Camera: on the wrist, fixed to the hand. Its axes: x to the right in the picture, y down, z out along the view.
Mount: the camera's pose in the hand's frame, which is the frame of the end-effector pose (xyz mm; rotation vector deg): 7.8 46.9 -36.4 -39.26 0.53 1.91
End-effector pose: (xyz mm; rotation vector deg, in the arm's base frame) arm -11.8 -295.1 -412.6 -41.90 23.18 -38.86
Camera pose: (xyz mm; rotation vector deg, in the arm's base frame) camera -6.7 -292.0 -472.2 -78.20 38.29 -29.02
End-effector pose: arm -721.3 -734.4 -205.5 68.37 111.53 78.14
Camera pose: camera -735.5 -740.1 -147.6 50.15 73.27 105.41
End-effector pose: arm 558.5 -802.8 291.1 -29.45 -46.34 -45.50
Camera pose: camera 614.7 -802.1 270.4 -64.54 -28.70 -59.57
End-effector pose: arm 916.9 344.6 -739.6 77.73 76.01 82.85
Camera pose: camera 886.1 336.0 -688.9 52.30 40.02 98.16
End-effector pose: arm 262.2 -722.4 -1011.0 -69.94 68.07 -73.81
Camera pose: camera 226.6 -731.8 -1058.2 -95.15 98.78 -50.14
